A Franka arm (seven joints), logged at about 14 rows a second.
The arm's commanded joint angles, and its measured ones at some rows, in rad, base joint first. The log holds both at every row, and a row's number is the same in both.
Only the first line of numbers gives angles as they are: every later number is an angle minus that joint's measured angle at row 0.
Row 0, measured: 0.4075, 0.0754, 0.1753, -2.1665, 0.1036, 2.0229, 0.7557
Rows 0 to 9, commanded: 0.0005, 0.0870, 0.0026, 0.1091, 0.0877, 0.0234, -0.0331; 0.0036, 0.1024, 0.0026, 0.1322, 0.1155, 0.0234, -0.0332; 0.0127, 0.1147, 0.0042, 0.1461, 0.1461, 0.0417, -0.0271; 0.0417, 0.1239, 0.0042, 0.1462, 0.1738, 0.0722, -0.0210; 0.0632, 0.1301, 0.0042, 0.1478, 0.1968, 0.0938, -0.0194; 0.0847, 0.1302, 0.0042, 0.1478, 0.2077, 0.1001, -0.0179; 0.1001, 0.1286, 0.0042, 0.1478, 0.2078, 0.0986, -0.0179; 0.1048, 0.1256, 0.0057, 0.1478, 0.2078, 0.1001, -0.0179; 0.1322, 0.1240, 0.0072, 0.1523, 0.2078, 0.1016, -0.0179; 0.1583, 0.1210, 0.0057, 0.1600, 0.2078, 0.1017, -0.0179
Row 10, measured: 0.1275, 0.1151, 0.0016, 0.1415, 0.1750, 0.0906, 0.0009
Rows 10 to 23, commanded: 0.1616, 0.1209, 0.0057, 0.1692, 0.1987, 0.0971, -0.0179; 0.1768, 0.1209, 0.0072, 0.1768, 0.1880, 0.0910, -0.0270; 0.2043, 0.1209, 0.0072, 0.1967, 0.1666, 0.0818, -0.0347; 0.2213, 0.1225, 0.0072, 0.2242, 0.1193, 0.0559, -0.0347; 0.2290, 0.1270, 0.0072, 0.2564, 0.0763, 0.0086, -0.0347; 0.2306, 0.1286, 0.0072, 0.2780, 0.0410, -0.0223, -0.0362; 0.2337, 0.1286, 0.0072, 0.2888, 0.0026, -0.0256, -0.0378; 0.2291, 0.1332, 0.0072, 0.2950, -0.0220, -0.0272, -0.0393; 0.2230, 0.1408, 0.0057, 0.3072, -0.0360, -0.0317, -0.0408; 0.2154, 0.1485, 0.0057, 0.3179, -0.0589, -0.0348, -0.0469; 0.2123, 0.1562, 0.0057, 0.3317, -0.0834, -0.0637, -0.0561; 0.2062, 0.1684, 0.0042, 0.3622, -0.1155, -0.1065, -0.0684; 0.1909, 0.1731, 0.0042, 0.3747, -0.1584, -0.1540, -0.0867; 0.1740, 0.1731, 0.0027, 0.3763, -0.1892, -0.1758, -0.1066
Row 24, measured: 0.2097, 0.1466, -0.0032, 0.3259, -0.1308, -0.1144, -0.0523
